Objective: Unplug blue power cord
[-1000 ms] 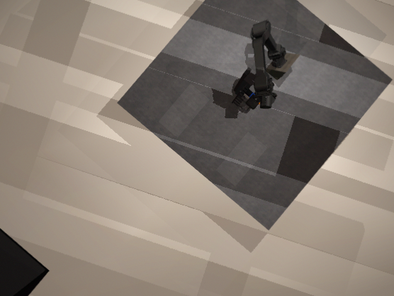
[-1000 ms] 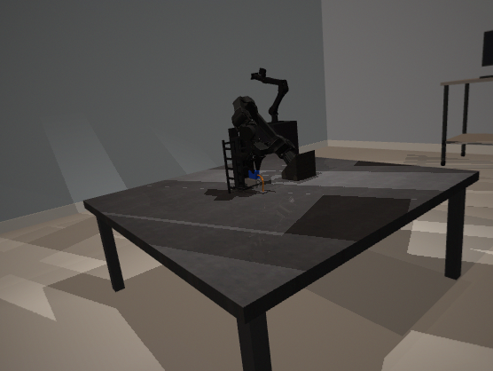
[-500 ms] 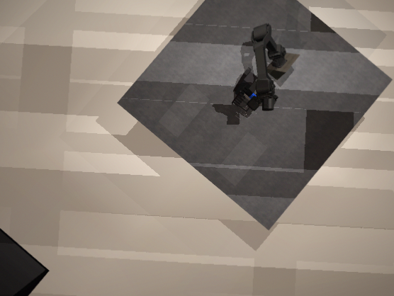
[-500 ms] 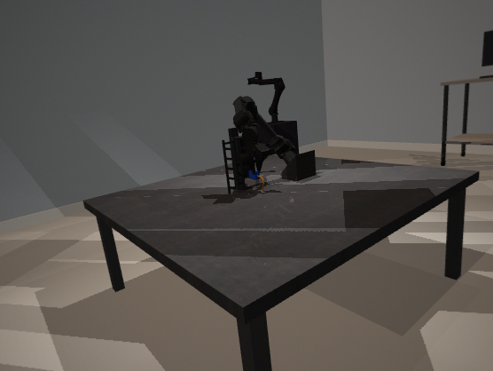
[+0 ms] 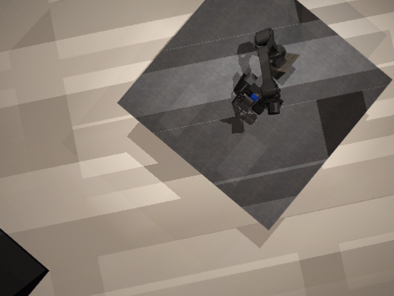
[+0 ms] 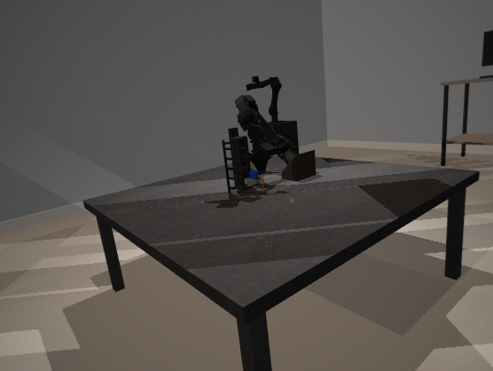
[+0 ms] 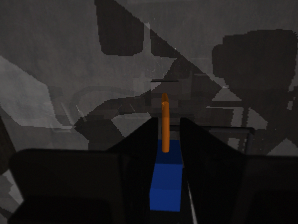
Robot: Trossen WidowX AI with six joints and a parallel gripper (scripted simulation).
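Now: gripper tip 7 cm to the left of the blue plug.
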